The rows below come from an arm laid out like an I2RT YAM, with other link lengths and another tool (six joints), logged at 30 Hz.
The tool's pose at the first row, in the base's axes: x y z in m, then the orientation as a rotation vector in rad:
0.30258, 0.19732, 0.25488, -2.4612, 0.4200, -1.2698
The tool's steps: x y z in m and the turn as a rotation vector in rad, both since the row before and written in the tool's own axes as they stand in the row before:
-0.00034, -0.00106, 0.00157, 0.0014, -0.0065, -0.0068
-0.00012, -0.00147, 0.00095, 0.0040, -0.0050, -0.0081
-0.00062, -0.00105, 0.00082, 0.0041, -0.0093, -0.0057
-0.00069, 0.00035, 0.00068, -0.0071, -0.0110, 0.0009
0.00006, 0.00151, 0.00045, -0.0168, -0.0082, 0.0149
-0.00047, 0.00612, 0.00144, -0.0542, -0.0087, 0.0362
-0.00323, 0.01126, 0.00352, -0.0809, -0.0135, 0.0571
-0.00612, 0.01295, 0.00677, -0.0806, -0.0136, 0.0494
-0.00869, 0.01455, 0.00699, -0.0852, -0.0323, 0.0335
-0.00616, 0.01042, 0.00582, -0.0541, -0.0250, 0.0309
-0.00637, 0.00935, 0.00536, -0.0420, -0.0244, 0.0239
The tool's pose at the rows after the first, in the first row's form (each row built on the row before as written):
0.30379, 0.19866, 0.25423, -2.4670, 0.4093, -1.2640
0.30465, 0.20019, 0.25424, -2.4704, 0.3955, -1.2604
0.30506, 0.20152, 0.25378, -2.4748, 0.3834, -1.2503
0.30519, 0.20159, 0.25276, -2.4861, 0.3867, -1.2365
0.30545, 0.20028, 0.25193, -2.4970, 0.4144, -1.2218
0.30563, 0.19517, 0.24824, -2.5278, 0.4947, -1.2008
0.30448, 0.18688, 0.23932, -2.5686, 0.6198, -1.1648
0.30247, 0.17880, 0.22584, -2.6095, 0.7372, -1.1276
0.29719, 0.17081, 0.21021, -2.6677, 0.8365, -1.0647
0.29284, 0.16513, 0.19884, -2.6970, 0.9114, -1.0138
0.28780, 0.16070, 0.18827, -2.7194, 0.9688, -0.9657

